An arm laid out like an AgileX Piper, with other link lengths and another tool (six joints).
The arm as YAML. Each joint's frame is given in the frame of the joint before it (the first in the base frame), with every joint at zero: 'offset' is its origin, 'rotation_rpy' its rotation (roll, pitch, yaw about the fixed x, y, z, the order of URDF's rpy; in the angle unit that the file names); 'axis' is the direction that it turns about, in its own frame. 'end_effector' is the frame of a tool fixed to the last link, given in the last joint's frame.
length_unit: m
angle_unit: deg
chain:
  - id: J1
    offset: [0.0, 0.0, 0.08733]
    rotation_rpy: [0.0, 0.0, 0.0]
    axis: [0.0, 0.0, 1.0]
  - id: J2
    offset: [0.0, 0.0, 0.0]
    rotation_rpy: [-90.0, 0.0, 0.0]
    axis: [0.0, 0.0, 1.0]
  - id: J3
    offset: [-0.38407, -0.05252, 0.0]
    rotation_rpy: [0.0, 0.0, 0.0]
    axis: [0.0, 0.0, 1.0]
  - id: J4
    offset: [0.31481, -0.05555, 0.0]
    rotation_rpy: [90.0, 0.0, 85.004]
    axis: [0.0, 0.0, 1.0]
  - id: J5
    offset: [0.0, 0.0, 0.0]
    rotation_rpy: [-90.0, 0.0, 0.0]
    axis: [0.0, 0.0, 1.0]
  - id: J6
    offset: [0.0, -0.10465, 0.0]
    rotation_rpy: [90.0, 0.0, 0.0]
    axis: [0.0, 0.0, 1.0]
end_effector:
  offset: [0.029, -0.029, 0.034]
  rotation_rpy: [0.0, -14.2, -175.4]
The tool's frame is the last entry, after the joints.
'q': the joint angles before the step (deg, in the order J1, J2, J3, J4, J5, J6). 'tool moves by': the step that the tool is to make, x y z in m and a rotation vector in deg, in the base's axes. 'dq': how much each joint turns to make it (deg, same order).
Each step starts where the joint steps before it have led.
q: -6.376, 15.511, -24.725, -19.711, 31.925, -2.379
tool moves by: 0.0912, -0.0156, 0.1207, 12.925, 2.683, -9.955
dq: 0.004, 26.855, -26.576, -4.489, 8.376, 17.585
